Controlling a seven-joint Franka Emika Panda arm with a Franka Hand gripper.
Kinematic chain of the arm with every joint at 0, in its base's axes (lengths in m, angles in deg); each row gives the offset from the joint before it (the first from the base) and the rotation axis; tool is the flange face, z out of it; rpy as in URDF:
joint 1: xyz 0 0 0.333 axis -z
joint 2: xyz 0 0 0 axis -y
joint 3: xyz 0 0 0.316 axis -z
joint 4: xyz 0.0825 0 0 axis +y
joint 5: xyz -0.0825 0 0.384 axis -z
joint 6: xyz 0 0 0 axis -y
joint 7: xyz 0.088 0 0 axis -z
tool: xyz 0 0 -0.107 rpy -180 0 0
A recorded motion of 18 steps. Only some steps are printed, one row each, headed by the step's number.
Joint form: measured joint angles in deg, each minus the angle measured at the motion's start. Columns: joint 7, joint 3, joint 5, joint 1, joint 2, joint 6, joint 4.
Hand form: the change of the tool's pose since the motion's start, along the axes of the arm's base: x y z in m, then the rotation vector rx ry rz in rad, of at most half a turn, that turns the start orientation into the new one. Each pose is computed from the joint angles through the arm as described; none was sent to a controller.
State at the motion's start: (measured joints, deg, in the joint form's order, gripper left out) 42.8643 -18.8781 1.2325 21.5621 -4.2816 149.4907 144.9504
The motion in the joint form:
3: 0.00 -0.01 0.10 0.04 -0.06 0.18 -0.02
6: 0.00 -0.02 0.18 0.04 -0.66 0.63 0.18
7: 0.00 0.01 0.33 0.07 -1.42 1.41 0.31
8: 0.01 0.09 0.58 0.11 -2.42 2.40 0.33
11: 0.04 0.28 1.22 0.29 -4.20 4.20 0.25
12: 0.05 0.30 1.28 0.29 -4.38 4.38 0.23
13: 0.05 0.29 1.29 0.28 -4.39 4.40 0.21
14: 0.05 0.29 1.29 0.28 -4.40 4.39 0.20
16: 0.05 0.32 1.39 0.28 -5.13 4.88 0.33
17: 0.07 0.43 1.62 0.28 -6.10 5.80 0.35
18: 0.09 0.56 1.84 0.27 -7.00 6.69 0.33
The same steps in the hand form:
3: 0.0004 -0.0002 -0.0001 -0.0006 -0.0025 0.0009
6: -0.0010 0.0003 -0.0052 0.0025 0.0029 0.0023
7: -0.0016 0.0004 -0.0105 0.0058 0.0039 0.0033
8: -0.0015 0.0000 -0.0167 0.0096 0.0032 0.0046
11: -0.0008 -0.0016 -0.0270 0.0147 -0.0007 0.0067
12: -0.0006 -0.0016 -0.0280 0.0152 -0.0013 0.0070
13: -0.0005 -0.0015 -0.0279 0.0152 -0.0018 0.0075
14: -0.0004 -0.0015 -0.0280 0.0153 -0.0016 0.0075
16: -0.0018 -0.0011 -0.0335 0.0191 0.0039 0.0083
17: -0.0022 -0.0012 -0.0396 0.0231 0.0039 0.0092
18: -0.0023 -0.0014 -0.0450 0.0267 0.0027 0.0097

